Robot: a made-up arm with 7 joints.
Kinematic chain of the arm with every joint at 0, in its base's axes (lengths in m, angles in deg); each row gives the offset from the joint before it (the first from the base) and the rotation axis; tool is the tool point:
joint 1: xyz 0 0 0 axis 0 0.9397 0.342
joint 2: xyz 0 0 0 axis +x
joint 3: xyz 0 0 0 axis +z
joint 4: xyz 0.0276 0 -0.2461 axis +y
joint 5: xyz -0.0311 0 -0.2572 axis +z
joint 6: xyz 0 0 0 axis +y
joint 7: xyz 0 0 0 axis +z
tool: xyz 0 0 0
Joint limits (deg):
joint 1: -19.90..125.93
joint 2: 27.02..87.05
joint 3: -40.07..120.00
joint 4: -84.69..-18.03
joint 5: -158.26..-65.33
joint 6: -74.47..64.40
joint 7: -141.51..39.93
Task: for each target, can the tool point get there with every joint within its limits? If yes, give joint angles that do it. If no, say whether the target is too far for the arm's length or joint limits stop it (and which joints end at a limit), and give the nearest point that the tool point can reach.
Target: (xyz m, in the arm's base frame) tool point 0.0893 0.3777 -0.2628
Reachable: yes | joints 23.01 60.47 -0.10 -57.98 -102.35 37.41 -127.49
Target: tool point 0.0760 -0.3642 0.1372
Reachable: no: joint limits stop it (at a limit: joint 1, joint 2, joint 3, joint 4) | nearest point -0.3858 -0.1389 -0.0355 | short by 0.542 m
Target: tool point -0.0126 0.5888 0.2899
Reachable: no: too far | nearest point -0.0283 0.4435 0.2273 | short by 0.159 m
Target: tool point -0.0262 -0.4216 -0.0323
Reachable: no: joint limits stop it (at a limit: joint 1, joint 2, joint 3, joint 4) | nearest point -0.3858 -0.1389 -0.0355 | short by 0.457 m
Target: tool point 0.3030 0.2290 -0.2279
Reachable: yes | joints -7.75 39.29 4.45 -71.45 -78.40 47.83 -75.18
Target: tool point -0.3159 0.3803 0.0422
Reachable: yes | joints 97.11 60.19 34.62 -36.74 -116.53 -10.30 -50.79
